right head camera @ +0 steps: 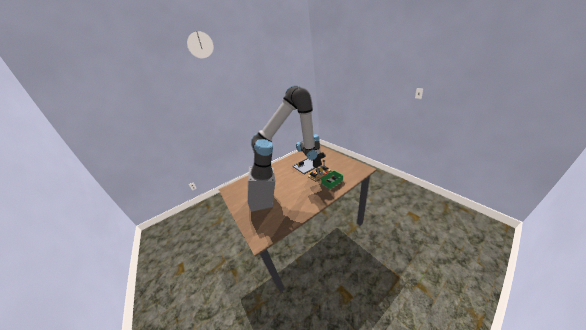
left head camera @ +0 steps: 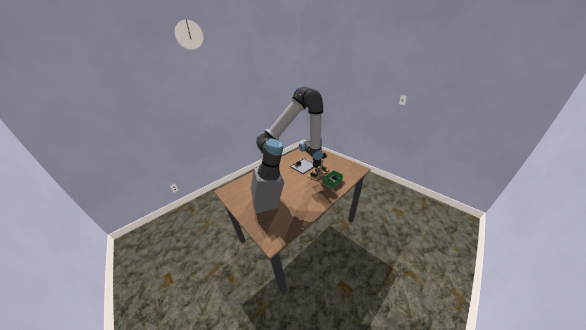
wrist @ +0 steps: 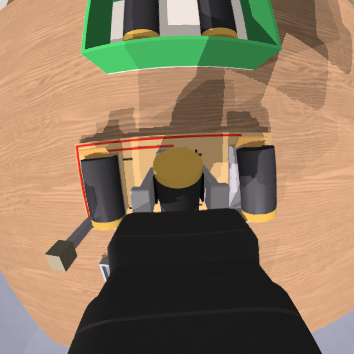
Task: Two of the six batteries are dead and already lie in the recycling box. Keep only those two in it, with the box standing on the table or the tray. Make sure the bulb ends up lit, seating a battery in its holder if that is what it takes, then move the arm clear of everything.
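Pixels of known places: gripper, fingertip midpoint: [right head camera: 319, 172] [left head camera: 319, 172] [wrist: 177, 177]; arm's base, origin of the base link: [right head camera: 261, 173] [left head camera: 268, 173].
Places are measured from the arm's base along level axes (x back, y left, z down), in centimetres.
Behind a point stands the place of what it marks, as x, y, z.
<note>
My gripper [wrist: 177, 177] @(-48.3, -12.3, 23.4) is shut on a black battery [wrist: 178, 167] @(-47.9, -14.0, 19.0) with a gold end, held over the middle of the circuit board [wrist: 215, 157] @(-44.4, -13.2, 24.1). One battery [wrist: 103, 187] @(-54.3, -13.4, 20.7) lies at the board's left side and another battery [wrist: 257, 179] @(-42.0, -11.5, 20.3) at its right side. The green recycling box [wrist: 187, 54] @(-45.3, -22.6, 22.0) [left head camera: 332, 179] @(-47.2, -26.3, 24.8) [right head camera: 332, 180] @(-46.7, -26.5, 24.8) stands on the table beside the board, with two batteries [wrist: 141, 15] @(-48.2, -27.3, 21.4) [wrist: 218, 15] @(-41.7, -26.0, 21.4) in it. The bulb does not show clearly; the gripper hides part of the board.
A lever with a square tan knob [wrist: 61, 255] @(-57.5, -10.1, 16.2) sticks out at the board's lower left in the wrist view. A pale tray [left head camera: 302, 166] @(-50.1, 7.2, 24.8) [right head camera: 303, 167] @(-48.0, 7.2, 24.8) with a small dark and gold thing [left head camera: 298, 164] @(-48.9, 11.1, 23.2) on it lies beyond the board on the wooden table [left head camera: 300, 192] @(-18.8, -12.3, 25.1).
</note>
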